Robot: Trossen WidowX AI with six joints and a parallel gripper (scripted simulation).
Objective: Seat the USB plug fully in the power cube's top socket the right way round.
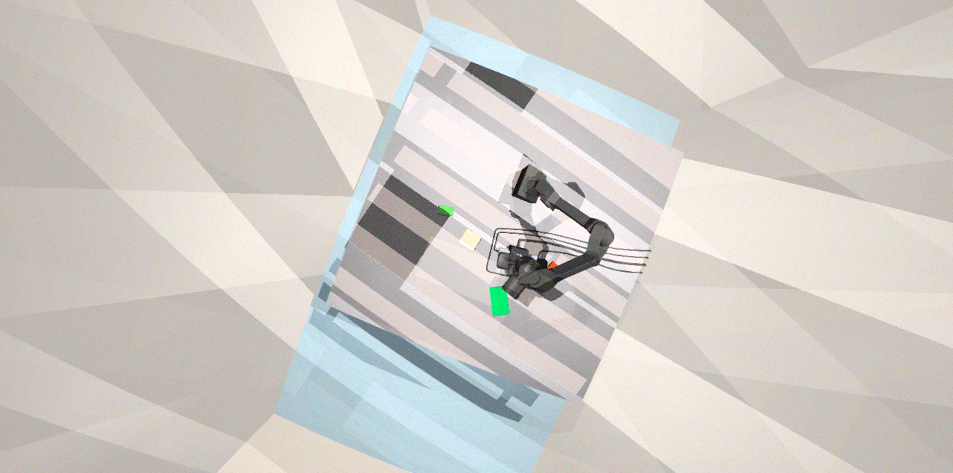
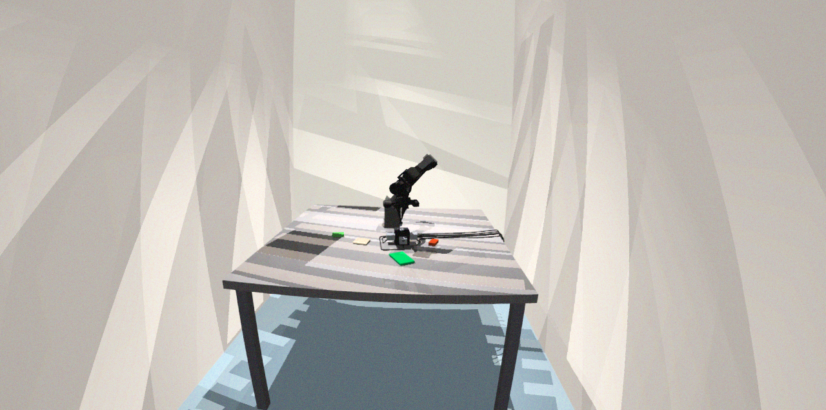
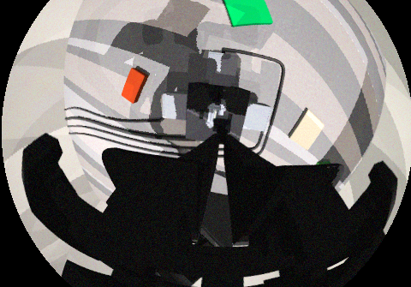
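My gripper tip is 2 cm above the black USB plug. The rest, counted from my gripper tip: orange block: 1 cm ahead, 18 cm to the left, 13 cm below; large green tile: 22 cm ahead, 1 cm to the left, 13 cm below; cream tile: 1 cm ahead, 21 cm to the right, 13 cm below.
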